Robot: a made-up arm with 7 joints. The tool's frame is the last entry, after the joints. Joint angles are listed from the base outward. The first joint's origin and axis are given. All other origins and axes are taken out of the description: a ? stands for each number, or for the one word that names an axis. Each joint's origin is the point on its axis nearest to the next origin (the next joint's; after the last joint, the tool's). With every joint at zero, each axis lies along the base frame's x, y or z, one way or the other. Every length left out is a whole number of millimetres.
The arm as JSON. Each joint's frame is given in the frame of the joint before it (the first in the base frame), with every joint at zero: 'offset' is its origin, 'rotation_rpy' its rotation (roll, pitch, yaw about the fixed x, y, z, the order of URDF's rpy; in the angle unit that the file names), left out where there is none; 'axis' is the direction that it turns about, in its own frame. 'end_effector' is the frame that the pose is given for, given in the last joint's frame.
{
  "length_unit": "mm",
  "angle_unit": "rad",
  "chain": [
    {
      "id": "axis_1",
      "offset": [
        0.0,
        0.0,
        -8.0
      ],
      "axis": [
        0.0,
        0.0,
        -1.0
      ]
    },
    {
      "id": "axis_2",
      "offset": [
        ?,
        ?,
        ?
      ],
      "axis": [
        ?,
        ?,
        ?
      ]
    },
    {
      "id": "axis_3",
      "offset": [
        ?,
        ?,
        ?
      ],
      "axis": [
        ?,
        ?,
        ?
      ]
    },
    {
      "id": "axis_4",
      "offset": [
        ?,
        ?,
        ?
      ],
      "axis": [
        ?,
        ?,
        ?
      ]
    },
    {
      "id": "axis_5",
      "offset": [
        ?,
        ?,
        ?
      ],
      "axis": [
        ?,
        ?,
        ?
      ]
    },
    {
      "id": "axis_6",
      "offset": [
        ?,
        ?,
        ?
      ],
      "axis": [
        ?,
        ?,
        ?
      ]
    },
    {
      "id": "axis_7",
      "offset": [
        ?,
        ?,
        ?
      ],
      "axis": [
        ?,
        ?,
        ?
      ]
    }
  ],
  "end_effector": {
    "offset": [
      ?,
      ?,
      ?
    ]
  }
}
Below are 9 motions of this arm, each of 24 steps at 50 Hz.
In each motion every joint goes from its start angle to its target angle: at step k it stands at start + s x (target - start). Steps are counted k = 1, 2, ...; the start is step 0. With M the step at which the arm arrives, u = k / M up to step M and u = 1 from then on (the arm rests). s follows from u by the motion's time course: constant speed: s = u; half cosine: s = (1 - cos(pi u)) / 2; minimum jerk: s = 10 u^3 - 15 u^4 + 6 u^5.
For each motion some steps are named. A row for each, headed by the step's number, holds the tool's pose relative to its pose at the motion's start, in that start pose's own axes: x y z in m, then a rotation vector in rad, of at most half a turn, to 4 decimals.
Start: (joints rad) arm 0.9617 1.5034 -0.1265 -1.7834 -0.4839 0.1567 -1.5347
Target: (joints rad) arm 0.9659 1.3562 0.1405 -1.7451 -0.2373 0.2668 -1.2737
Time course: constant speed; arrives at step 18
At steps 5, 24:
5: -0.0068 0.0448 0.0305 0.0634 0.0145 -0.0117
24: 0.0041 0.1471 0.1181 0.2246 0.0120 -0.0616

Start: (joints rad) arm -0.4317 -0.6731 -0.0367 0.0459 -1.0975 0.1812 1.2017
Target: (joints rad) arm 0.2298 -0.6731 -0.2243 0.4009 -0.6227 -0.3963 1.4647
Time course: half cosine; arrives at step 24
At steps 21, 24:
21: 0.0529 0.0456 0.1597 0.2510 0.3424 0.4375
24: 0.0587 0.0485 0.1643 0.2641 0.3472 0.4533

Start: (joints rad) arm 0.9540 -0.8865 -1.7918 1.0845 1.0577 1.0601 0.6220
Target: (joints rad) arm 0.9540 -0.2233 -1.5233 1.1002 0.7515 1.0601 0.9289
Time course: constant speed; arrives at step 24
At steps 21, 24:
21: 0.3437 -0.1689 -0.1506 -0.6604 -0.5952 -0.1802
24: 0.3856 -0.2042 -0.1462 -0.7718 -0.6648 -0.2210

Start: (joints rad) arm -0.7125 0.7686 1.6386 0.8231 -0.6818 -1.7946 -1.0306
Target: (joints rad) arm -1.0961 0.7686 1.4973 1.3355 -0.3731 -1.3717 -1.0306
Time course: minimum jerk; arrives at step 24
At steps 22, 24:
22: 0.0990 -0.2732 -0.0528 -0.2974 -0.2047 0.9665
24: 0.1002 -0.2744 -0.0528 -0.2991 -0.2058 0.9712

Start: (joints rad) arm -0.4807 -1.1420 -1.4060 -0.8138 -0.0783 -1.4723 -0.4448
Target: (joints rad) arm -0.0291 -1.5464 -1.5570 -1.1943 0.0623 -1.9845 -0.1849
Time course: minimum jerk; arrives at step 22
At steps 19, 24:
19: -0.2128 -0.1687 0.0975 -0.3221 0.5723 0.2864
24: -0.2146 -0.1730 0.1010 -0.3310 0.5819 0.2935

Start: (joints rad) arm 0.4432 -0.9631 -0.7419 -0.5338 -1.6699 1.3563 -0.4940
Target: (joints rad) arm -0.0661 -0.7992 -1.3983 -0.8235 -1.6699 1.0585 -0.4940
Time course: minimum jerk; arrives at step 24
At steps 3, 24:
3: -0.0085 0.0028 0.0017 0.0093 0.0132 0.0106
24: -0.4918 -0.1050 0.1860 0.2232 0.9230 0.7628

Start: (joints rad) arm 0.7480 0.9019 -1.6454 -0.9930 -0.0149 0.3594 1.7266
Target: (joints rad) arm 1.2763 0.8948 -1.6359 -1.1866 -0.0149 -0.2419 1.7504
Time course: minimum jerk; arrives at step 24
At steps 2, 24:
2: 0.0000 -0.0011 -0.0003 -0.0012 -0.0004 0.0056
24: 0.0560 -0.2058 -0.0322 -0.2453 -0.0366 1.0877

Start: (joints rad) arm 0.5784 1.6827 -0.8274 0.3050 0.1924 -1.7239 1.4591
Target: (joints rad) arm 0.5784 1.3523 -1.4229 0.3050 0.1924 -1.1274 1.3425
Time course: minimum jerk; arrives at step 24
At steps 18, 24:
18: -0.1712 0.1194 -0.0404 -0.0332 -0.3042 0.0268
24: -0.1925 0.1269 -0.0503 -0.0325 -0.3343 0.0350

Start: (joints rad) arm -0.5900 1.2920 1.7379 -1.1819 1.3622 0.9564 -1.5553
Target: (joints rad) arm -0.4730 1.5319 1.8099 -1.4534 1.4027 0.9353 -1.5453
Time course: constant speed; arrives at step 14
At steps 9, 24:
9: 0.0432 -0.0105 -0.0049 -0.0248 -0.0181 0.0018
24: 0.0684 -0.0211 -0.0108 -0.0439 -0.0311 0.0033

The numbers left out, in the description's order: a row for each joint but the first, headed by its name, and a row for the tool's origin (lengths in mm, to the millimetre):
axis_2: xyz -140.0 -57.0 0.0, axis -1.0 0.0 0.0
axis_3: xyz 0.0 209.0 2.0, axis 0.0 -1.0 0.0
axis_4: xyz -190.0 0.0 -114.0, axis 0.0 0.0 1.0
axis_5: xyz -133.0 263.0 0.0, axis 1.0 0.0 0.0
axis_6: xyz 0.0 21.0 53.0, axis 0.0 -1.0 0.0
axis_7: xyz 5.0 0.0 74.0, axis -1.0 0.0 0.0
tool: xyz 0.0 104.0 -391.0

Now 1 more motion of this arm.
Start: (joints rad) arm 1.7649 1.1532 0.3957 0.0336 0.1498 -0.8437 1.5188
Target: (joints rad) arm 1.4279 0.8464 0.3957 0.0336 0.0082 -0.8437 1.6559
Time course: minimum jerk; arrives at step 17
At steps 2, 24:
2: 0.0012 -0.0006 -0.0001 -0.0008 -0.0026 -0.0041
24: 0.0536 -0.0475 -0.0169 -0.0581 -0.1946 -0.2936

